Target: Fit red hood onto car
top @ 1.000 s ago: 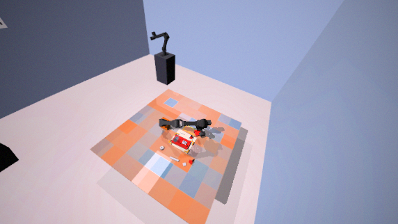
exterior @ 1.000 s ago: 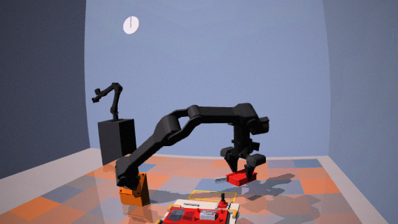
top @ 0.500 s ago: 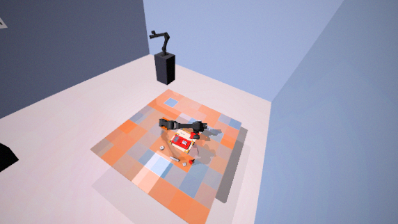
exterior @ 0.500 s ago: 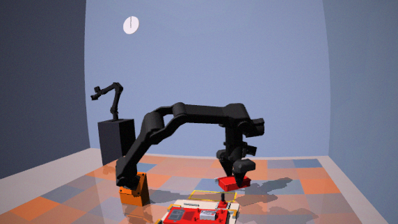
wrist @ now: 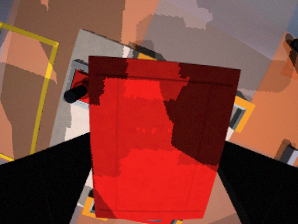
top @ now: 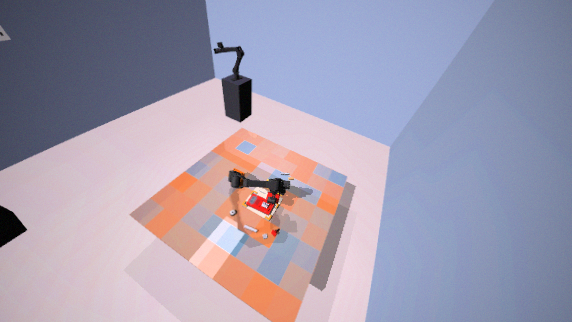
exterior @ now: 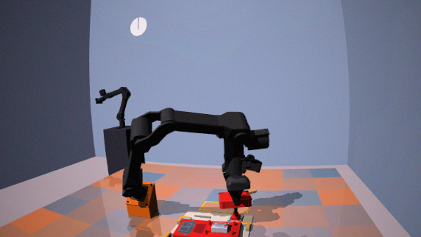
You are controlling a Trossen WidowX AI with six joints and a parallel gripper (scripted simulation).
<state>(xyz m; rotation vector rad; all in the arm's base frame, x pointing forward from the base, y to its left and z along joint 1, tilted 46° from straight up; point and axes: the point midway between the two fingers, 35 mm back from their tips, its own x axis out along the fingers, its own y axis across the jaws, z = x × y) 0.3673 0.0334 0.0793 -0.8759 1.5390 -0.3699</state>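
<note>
Now: gripper tip 100 mm above the white jig, 70 mm past it and 30 mm to the left of it. From my gripper tip the other things lie so: red hood: 10 mm above.
</note>
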